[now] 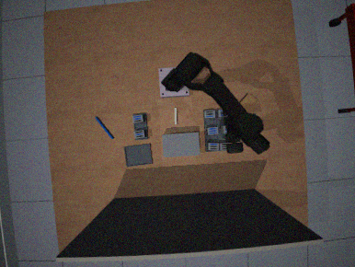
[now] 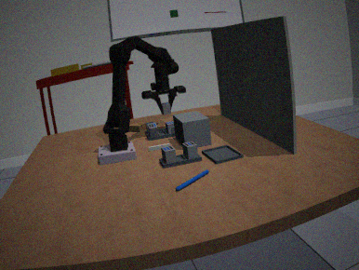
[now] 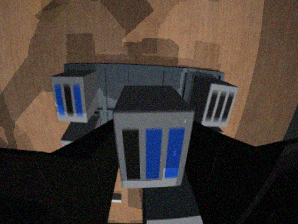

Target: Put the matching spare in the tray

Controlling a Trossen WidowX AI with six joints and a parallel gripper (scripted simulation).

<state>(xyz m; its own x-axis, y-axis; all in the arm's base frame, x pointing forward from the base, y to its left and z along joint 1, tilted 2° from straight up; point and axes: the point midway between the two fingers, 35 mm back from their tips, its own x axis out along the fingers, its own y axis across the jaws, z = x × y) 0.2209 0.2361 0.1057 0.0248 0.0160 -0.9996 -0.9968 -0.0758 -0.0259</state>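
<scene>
Now: gripper tip 110 mm short of the flat dark tray, 410 mm to the left of it and 90 mm above it. Round my gripper tip: blue pen 30 mm behind, 580 mm to the right, 90 mm below; mounted unit 60 mm ahead, 200 mm to the right, 40 mm below; tall dark panel 320 mm ahead, 200 mm to the right, 130 mm above.
</scene>
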